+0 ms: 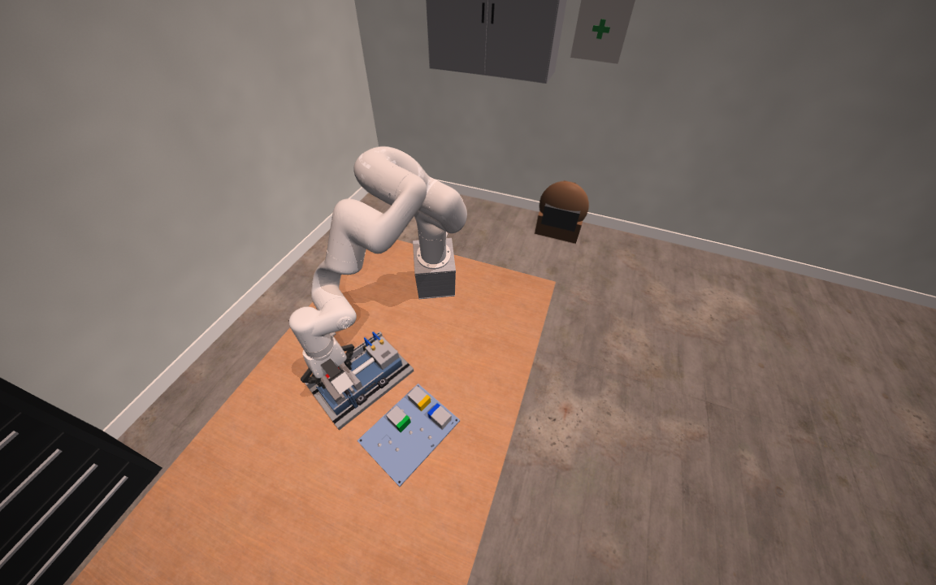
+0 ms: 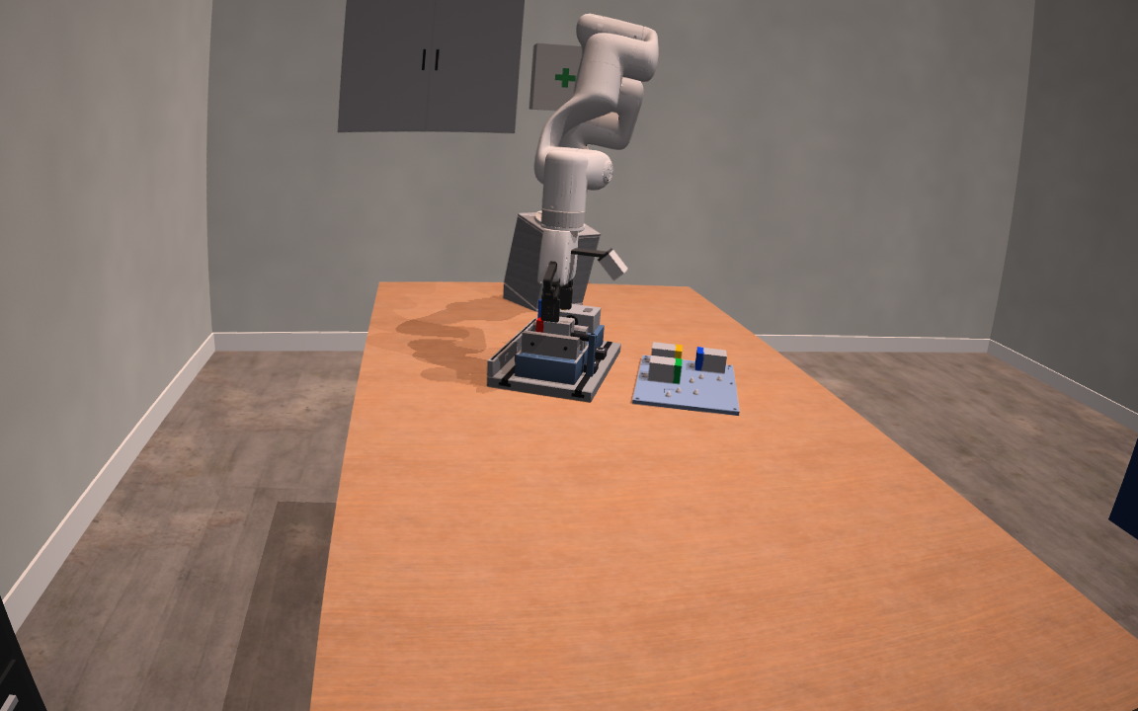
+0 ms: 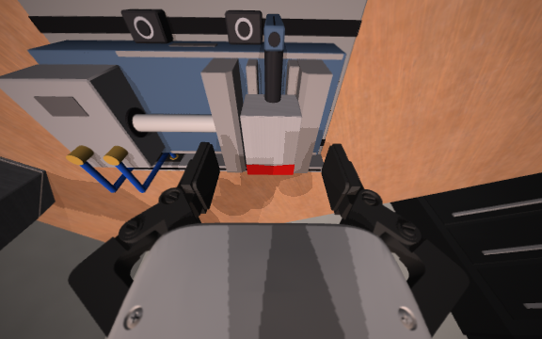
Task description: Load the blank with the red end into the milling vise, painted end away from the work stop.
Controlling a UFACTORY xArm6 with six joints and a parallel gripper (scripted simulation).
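Now: the red-ended blank 40 mm below my hand. Round my hand: fixed jaw (60 mm below, 30 mm ahead, 10 mm to the right); moving jaw (60 mm below, 30 mm behind, 20 mm to the left); dark work stop rod (40 mm to the left, 40 mm below, 20 mm ahead).
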